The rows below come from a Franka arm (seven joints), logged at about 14 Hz.
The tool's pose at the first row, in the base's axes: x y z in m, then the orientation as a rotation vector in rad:
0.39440 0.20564 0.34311 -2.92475 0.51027 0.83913
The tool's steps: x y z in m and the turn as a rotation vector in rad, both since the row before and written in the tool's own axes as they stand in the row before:
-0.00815 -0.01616 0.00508 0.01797 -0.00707 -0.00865
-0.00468 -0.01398 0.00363 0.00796 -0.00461 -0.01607
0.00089 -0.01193 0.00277 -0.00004 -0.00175 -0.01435
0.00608 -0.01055 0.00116 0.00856 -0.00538 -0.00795
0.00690 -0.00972 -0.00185 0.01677 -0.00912 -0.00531
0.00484 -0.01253 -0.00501 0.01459 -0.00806 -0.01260
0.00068 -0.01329 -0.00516 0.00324 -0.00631 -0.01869
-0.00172 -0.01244 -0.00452 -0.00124 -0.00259 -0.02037
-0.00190 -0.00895 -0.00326 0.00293 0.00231 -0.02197
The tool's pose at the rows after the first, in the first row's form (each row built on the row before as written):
0.39064 0.22405 0.34247 -2.90456 0.50163 0.83912
0.38970 0.23918 0.34165 -2.89479 0.47947 0.83957
0.39285 0.25071 0.33882 -2.89373 0.45797 0.84004
0.40042 0.25936 0.33465 -2.88286 0.44815 0.84243
0.40990 0.26654 0.33265 -2.86250 0.44429 0.84655
0.42026 0.27626 0.33462 -2.84454 0.42927 0.84890
0.42758 0.28761 0.33924 -2.83757 0.40226 0.85279
0.43223 0.29883 0.34477 -2.83637 0.37197 0.85310
0.43490 0.30704 0.34921 -2.83358 0.34143 0.84447

